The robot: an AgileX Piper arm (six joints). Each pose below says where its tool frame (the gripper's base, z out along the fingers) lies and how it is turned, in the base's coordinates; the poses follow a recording.
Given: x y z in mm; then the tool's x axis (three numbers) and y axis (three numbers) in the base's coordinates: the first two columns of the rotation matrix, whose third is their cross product.
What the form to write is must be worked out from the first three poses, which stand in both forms.
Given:
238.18 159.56 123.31 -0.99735 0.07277 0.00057 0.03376 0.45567 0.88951
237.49 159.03 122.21 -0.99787 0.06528 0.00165 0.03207 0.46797 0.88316
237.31 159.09 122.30 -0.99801 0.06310 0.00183 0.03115 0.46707 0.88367
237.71 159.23 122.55 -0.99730 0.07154 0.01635 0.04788 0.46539 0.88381
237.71 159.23 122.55 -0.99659 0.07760 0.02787 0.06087 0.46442 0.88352
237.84 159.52 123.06 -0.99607 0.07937 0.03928 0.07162 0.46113 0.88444
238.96 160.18 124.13 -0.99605 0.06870 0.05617 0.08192 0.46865 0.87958
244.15 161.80 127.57 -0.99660 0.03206 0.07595 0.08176 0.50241 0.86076
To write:
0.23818 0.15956 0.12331 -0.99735 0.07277 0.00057 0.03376 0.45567 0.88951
0.23749 0.15903 0.12221 -0.99787 0.06528 0.00165 0.03207 0.46797 0.88316
0.23731 0.15909 0.12230 -0.99801 0.06310 0.00183 0.03115 0.46707 0.88367
0.23771 0.15923 0.12255 -0.99730 0.07154 0.01635 0.04788 0.46539 0.88381
0.23771 0.15923 0.12255 -0.99659 0.07760 0.02787 0.06087 0.46442 0.88352
0.23784 0.15952 0.12306 -0.99607 0.07937 0.03928 0.07162 0.46113 0.88444
0.23896 0.16018 0.12413 -0.99605 0.06870 0.05617 0.08192 0.46865 0.87958
0.24415 0.16180 0.12757 -0.99660 0.03206 0.07595 0.08176 0.50241 0.86076

